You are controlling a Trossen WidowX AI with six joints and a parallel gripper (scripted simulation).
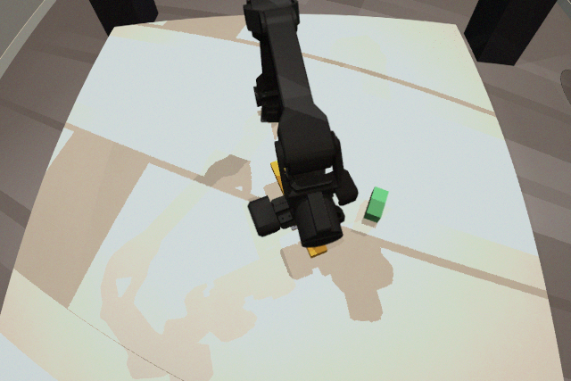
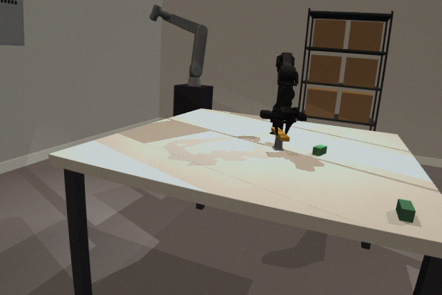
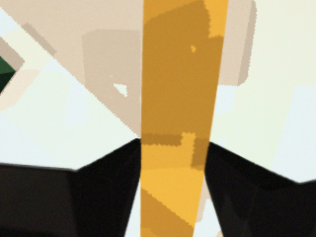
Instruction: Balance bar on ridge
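The yellow bar is 30 mm behind my gripper tip and 10 mm to the right of it. Round my gripper tip: dark green cube (430 mm ahead, 420 mm to the left, 50 mm below); then light green block (160 mm to the left, 50 mm below, 50 mm behind).
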